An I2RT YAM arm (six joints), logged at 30 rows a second.
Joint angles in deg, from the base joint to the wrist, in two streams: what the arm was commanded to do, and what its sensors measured. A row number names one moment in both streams.
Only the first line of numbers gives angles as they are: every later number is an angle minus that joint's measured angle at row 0.
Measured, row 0:
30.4, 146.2, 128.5, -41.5, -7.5, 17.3
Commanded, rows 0 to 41:
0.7, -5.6, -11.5, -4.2, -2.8, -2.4
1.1, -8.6, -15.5, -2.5, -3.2, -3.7
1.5, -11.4, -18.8, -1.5, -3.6, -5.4
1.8, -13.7, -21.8, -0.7, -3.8, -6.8
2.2, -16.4, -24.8, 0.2, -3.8, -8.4
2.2, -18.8, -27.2, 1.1, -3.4, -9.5
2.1, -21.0, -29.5, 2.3, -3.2, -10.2
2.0, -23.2, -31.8, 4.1, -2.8, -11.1
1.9, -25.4, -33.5, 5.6, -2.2, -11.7
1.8, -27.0, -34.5, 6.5, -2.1, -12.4
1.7, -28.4, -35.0, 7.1, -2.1, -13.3
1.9, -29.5, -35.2, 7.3, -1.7, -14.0
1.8, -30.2, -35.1, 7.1, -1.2, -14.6
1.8, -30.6, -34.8, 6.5, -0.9, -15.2
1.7, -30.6, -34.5, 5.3, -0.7, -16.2
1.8, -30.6, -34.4, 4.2, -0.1, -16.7
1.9, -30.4, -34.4, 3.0, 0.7, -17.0
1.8, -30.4, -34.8, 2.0, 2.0, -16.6
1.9, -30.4, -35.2, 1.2, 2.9, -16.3
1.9, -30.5, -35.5, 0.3, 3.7, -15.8
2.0, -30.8, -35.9, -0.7, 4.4, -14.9
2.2, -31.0, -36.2, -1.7, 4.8, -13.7
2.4, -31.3, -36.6, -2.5, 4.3, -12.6
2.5, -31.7, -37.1, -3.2, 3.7, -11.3
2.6, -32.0, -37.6, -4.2, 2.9, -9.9
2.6, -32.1, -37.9, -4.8, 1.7, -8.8
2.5, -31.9, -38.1, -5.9, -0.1, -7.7
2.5, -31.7, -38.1, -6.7, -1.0, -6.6
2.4, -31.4, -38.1, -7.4, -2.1, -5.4
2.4, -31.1, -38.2, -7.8, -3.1, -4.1
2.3, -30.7, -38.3, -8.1, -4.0, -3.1
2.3, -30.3, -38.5, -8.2, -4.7, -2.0
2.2, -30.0, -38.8, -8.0, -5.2, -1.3
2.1, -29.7, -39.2, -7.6, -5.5, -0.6
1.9, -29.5, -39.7, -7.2, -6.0, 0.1
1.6, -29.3, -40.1, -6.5, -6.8, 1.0
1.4, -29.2, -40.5, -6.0, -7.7, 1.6
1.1, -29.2, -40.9, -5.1, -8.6, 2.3
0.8, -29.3, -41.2, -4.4, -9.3, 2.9
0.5, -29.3, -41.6, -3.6, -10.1, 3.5
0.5, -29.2, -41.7, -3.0, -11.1, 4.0
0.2, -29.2, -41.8, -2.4, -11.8, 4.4
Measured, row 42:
0.5, -29.8, -41.3, -4.7, -8.2, 1.6
